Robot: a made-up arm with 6 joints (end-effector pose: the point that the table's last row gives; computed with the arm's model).
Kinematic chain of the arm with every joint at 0, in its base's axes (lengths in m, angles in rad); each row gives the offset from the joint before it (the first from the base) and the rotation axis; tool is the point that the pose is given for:
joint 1: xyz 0 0 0.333 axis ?
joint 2: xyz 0 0 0 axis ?
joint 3: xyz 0 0 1.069 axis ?
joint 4: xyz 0 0 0 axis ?
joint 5: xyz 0.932 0 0 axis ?
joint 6: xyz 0 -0.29 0 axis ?
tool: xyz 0 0 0
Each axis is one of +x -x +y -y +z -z.
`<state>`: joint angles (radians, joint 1 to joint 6).
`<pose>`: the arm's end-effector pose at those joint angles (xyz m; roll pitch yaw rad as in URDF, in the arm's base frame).
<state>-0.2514 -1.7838 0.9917 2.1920 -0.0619 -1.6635</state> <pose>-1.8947 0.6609 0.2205 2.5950 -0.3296 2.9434</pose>
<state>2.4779 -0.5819 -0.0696 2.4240 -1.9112 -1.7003</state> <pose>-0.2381 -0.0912 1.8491 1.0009 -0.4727 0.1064</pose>
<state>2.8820 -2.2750 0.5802 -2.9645 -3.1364 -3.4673</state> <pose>1.5643 -0.7108 -0.0468 0.5031 0.2915 2.8830</pose>
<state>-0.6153 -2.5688 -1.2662 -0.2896 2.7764 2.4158</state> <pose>-0.3667 -0.0812 0.3114 0.5964 0.9441 2.7011</pose>
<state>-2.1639 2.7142 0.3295 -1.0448 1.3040 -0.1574</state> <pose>0.1066 0.4186 -1.0975 -0.6803 0.5623 2.7158</pose>
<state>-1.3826 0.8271 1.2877 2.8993 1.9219 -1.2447</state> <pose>0.5742 -1.5099 1.5333 -0.8292 1.3229 -0.2187</pose>
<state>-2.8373 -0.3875 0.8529 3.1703 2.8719 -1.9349</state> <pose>0.1763 -0.2485 2.2016 2.0875 1.5095 0.4295</pose>
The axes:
joint 1: +z
joint 2: +y
joint 3: -y
joint 4: -x
joint 5: -y
joint 6: -x

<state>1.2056 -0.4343 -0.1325 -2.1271 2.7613 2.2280</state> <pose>0.0403 0.5341 1.3446 -1.0728 0.4815 -1.5724</pose>
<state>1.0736 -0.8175 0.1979 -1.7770 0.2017 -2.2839</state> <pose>-0.0747 -0.0131 1.7065 -1.9374 -0.9456 0.7319</pose>
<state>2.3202 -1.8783 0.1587 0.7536 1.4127 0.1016</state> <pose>1.2550 -1.0383 0.7528 2.7218 0.1841 -1.5792</pose>
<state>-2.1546 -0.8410 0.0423 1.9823 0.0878 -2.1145</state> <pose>0.3232 0.2787 1.9347 0.0399 -0.8444 -2.0333</pose>
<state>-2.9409 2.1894 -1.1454 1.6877 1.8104 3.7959</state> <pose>0.1038 -0.0134 -0.3906 -2.0093 -0.0657 -1.6282</pose>
